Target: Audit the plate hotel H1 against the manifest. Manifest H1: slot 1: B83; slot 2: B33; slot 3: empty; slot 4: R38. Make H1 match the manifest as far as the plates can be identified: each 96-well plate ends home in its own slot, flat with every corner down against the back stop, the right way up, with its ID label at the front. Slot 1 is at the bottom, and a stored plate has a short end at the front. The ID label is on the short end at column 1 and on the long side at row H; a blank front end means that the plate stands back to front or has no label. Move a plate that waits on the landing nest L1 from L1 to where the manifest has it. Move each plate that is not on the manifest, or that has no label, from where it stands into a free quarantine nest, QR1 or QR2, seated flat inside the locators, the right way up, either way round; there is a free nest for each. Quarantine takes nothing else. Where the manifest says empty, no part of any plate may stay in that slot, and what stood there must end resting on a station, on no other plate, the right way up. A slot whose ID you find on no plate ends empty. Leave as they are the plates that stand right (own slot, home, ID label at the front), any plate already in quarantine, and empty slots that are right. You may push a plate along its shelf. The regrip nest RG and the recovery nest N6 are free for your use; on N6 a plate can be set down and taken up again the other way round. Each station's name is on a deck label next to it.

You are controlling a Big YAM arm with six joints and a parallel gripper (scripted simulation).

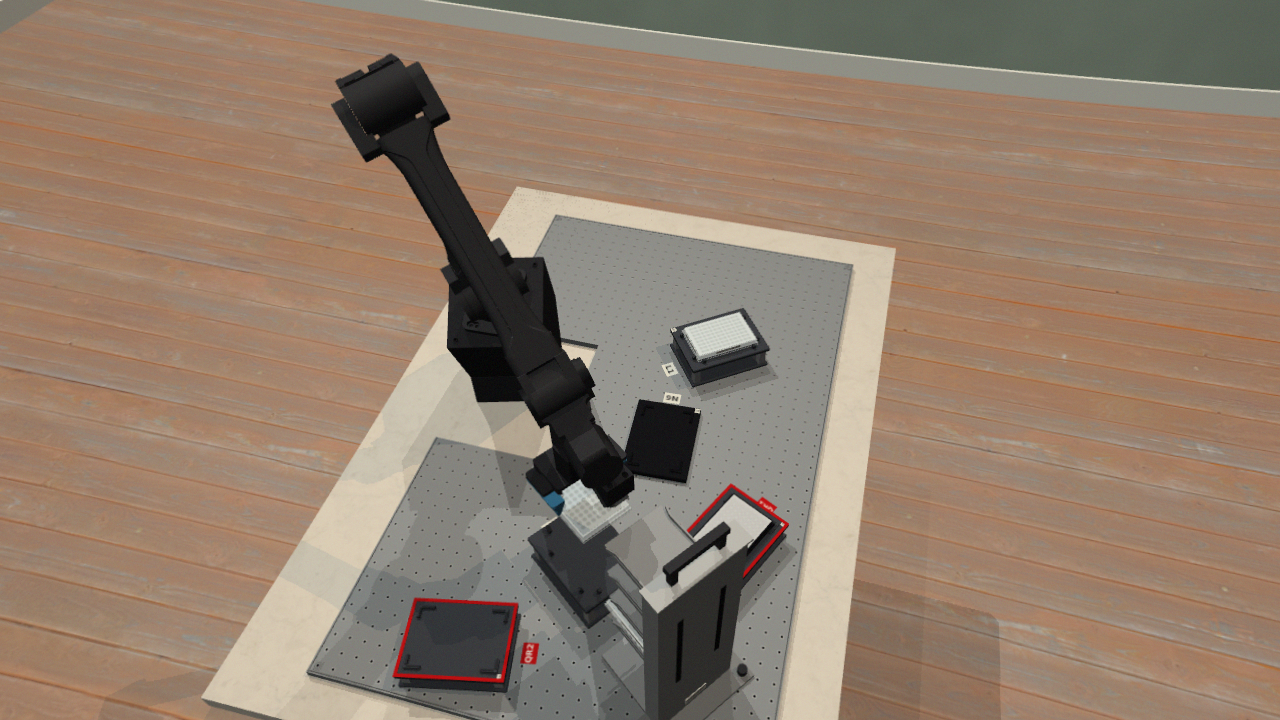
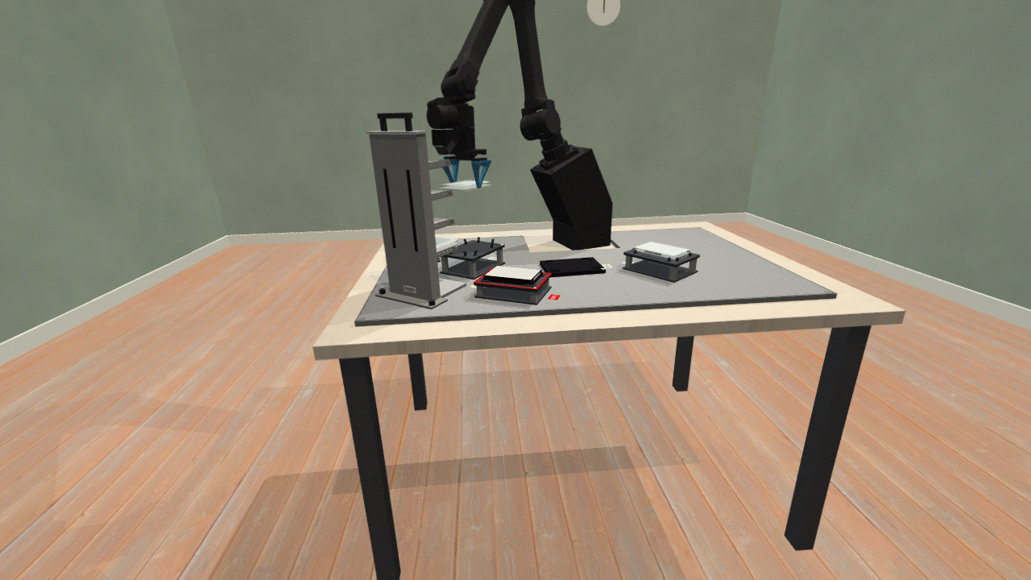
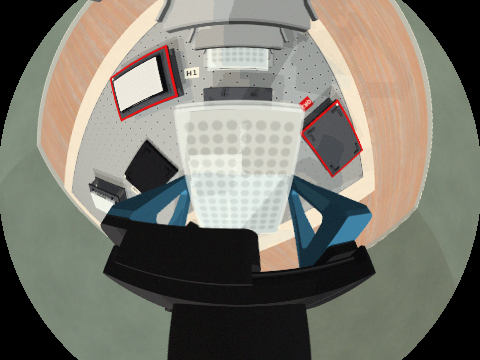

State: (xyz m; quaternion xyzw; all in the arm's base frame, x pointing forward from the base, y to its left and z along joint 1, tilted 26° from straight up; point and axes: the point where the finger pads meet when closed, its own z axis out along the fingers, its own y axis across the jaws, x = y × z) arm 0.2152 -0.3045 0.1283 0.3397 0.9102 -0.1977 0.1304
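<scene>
The red-edged quarantine nest QR2 is 170 mm behind my hand, 150 mm to the right of it and 210 mm below it. Round my hand: plate hotel H1: 180 mm ahead, 160 mm to the right, 50 mm below; then H1 deck label: 150 mm ahead, 240 mm below; then regrip nest RG: 10 mm to the left, 190 mm below.
</scene>
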